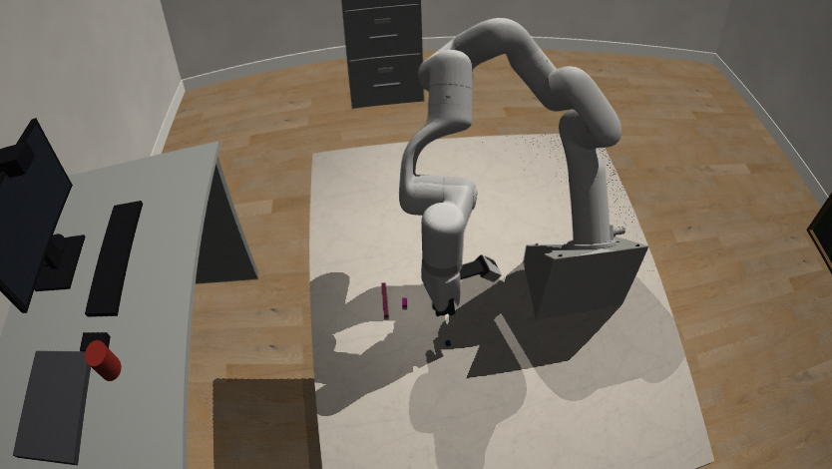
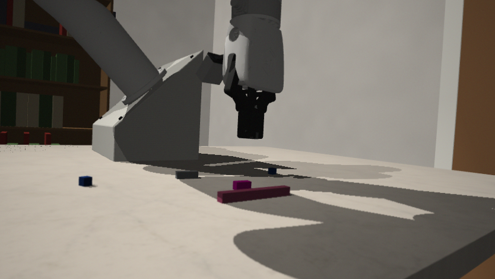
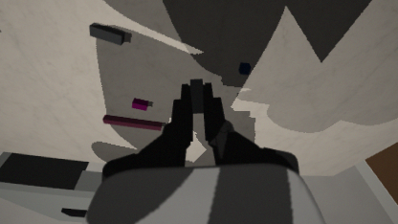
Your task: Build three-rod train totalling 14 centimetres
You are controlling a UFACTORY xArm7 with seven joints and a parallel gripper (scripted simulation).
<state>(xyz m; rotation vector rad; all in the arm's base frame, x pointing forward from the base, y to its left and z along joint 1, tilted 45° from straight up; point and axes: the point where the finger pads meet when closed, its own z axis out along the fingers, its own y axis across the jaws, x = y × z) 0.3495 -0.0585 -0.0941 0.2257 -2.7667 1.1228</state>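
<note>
Now: hand 7 cm short of the magenta rod, 7 cm to the left of it and 7 cm above it. Also, from my hand: pink rod 11 cm ahead, 9 cm to the right, 7 cm below; grey rod 2 cm behind, 9 cm to the right, 7 cm below.
</note>
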